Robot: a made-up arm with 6 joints.
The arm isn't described. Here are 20 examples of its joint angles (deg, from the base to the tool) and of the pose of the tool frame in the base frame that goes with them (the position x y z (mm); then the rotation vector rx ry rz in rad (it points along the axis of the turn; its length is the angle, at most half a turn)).
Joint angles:
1: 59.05 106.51 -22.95 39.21 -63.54 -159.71
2: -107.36 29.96 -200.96 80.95 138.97 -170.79
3: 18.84 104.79 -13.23 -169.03 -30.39 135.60
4: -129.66 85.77 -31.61 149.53 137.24 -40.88
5: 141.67 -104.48 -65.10 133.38 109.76 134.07
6: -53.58 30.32 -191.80 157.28 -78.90 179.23
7: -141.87 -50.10 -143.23 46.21 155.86 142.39
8: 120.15 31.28 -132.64 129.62 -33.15 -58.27
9: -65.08 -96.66 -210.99 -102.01 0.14 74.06
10: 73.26 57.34 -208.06 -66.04 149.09 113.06
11: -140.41 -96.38 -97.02 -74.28 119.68 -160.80
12: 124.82 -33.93 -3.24 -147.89 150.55 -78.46
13: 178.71 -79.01 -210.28 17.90 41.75 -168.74
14: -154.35 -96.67 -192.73 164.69 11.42 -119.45
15: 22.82 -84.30 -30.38 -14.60 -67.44 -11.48
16: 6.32 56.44 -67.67 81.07 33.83 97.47
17: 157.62 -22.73 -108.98 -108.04 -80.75 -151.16
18: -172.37 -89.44 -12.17 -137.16 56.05 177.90
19: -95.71 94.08 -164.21 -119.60 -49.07 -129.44
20: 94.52 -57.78 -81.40 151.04 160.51 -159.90
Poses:
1: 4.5 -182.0 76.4 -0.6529 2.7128 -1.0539
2: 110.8 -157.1 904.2 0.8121 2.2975 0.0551
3: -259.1 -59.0 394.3 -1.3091 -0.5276 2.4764
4: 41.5 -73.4 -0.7 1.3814 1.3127 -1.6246
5: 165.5 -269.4 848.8 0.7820 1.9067 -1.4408
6: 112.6 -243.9 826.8 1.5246 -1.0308 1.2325
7: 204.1 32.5 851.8 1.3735 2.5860 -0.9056
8: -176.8 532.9 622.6 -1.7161 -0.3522 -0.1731
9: -144.7 535.9 59.6 -2.2377 0.7501 0.7998
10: 217.9 258.4 771.0 -1.9393 2.2508 -0.8407
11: 154.5 322.3 800.9 2.2441 -1.3364 -1.6530
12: -99.0 277.7 452.3 0.0661 0.3266 0.3330
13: 656.5 -17.9 226.7 -1.5556 0.6164 -2.3941
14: 598.7 308.1 229.6 0.4080 2.1392 0.6791
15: 10.4 45.9 811.6 0.1582 -0.3228 -3.0256
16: 363.9 28.8 -29.0 -0.2854 2.9246 0.8839
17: -196.0 -61.2 825.1 -0.4417 -1.9219 1.5350
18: -309.4 -8.0 668.4 -0.6614 -0.4301 0.3827
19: 81.3 -560.7 234.2 -0.0076 2.3088 -0.8131
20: -56.3 -104.0 889.8 2.0304 0.7734 -0.5572
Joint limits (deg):
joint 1: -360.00..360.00
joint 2: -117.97..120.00
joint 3: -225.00..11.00
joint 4: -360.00..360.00
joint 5: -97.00..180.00
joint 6: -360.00..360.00
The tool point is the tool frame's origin. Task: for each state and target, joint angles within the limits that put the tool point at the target. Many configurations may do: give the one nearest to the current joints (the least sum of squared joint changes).
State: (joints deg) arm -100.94 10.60 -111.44 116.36 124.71 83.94
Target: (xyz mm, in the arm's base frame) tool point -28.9 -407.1 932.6
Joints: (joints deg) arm -110.21 8.98 -124.70 126.92 102.41 83.94
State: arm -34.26 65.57 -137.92 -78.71 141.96 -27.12
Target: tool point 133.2 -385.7 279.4
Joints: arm -56.04 63.56 -107.06 -62.49 169.27 -27.12
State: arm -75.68 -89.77 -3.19 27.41 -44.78 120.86
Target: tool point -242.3 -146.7 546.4
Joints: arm -124.26 -81.69 6.52 49.08 -43.60 120.86
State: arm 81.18 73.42 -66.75 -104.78 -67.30 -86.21
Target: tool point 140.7 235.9 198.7
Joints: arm 35.73 60.03 -67.85 -114.59 -92.17 -86.21
